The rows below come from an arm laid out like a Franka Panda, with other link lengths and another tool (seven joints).
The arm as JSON. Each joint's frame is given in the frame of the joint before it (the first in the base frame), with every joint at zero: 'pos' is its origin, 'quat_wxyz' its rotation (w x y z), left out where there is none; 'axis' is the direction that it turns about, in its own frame. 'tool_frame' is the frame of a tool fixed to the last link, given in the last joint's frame.
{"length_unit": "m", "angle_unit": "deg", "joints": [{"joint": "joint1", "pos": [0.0, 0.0, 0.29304], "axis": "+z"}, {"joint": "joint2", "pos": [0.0, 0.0, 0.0], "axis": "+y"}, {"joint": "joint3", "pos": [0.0, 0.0, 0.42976], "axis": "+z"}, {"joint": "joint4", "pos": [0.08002, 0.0, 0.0], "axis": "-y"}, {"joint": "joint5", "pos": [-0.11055, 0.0, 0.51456], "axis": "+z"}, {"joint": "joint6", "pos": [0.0, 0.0, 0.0], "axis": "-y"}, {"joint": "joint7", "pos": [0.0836, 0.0, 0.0], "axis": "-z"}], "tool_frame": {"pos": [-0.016, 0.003, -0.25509], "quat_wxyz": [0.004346, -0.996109, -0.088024, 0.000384]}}
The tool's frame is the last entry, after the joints.
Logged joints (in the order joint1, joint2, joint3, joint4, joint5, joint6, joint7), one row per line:
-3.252 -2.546 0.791 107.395 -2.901 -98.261 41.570
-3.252 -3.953 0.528 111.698 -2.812 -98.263 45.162
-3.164 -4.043 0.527 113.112 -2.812 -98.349 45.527
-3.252 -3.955 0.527 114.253 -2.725 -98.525 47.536
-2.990 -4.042 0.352 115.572 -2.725 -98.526 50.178
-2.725 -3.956 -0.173 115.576 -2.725 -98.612 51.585
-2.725 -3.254 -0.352 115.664 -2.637 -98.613 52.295
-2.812 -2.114 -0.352 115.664 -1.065 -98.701 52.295
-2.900 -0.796 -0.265 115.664 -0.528 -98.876 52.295
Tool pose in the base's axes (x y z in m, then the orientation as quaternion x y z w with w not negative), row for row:
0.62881 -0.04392 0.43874 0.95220 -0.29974 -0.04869 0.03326
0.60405 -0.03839 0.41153 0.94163 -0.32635 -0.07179 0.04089
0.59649 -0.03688 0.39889 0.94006 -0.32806 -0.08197 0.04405
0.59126 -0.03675 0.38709 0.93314 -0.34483 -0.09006 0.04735
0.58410 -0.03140 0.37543 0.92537 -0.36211 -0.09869 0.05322
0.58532 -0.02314 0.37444 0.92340 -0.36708 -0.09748 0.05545
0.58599 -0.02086 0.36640 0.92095 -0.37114 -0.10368 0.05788
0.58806 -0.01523 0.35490 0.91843 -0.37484 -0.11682 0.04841
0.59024 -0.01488 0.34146 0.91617 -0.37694 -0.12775 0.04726
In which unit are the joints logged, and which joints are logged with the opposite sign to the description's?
The joints are logged in degrees. Opposite sign: joint3, joint4, joint6.
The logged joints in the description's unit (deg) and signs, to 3 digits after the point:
-3.252 -2.546 -0.791 -107.395 -2.901 98.261 41.570
-3.252 -3.953 -0.528 -111.698 -2.812 98.263 45.162
-3.164 -4.043 -0.527 -113.112 -2.812 98.349 45.527
-3.252 -3.955 -0.527 -114.253 -2.725 98.525 47.536
-2.990 -4.042 -0.352 -115.572 -2.725 98.526 50.178
-2.725 -3.956 0.173 -115.576 -2.725 98.612 51.585
-2.725 -3.254 0.352 -115.664 -2.637 98.613 52.295
-2.812 -2.114 0.352 -115.664 -1.065 98.701 52.295
-2.900 -0.796 0.265 -115.664 -0.528 98.876 52.295

